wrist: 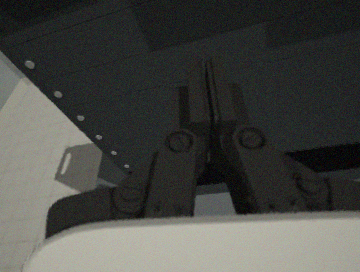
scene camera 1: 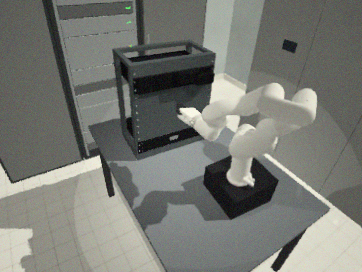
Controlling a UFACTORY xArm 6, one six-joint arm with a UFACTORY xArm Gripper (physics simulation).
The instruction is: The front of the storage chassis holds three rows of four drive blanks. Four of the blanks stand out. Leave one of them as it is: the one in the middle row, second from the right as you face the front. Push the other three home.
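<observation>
The storage chassis (scene camera 1: pixel 155 112) (wrist: pixel 135 95) is the dark grey front section in the rack frame, below a black band. In the wrist view its face fills the upper part, with faint seams and darker patches. The single drive blanks are too dark and blurred to tell apart, and I cannot tell which stand out. My gripper (scene camera 1: pixel 179 110) (wrist: pixel 202 82) is shut and empty. Its fingertips are at or close to the chassis front, right of its middle in the scene view; whether they touch it, I cannot tell.
The open-topped rack frame (scene camera 1: pixel 128 102) stands on the grey table (scene camera 1: pixel 175 240). A black panel (scene camera 1: pixel 155 142) with a light label is low in the frame. The arm stands on a black block (scene camera 1: pixel 220 195) in front of it. A tall server cabinet (scene camera 1: pixel 95 52) stands behind.
</observation>
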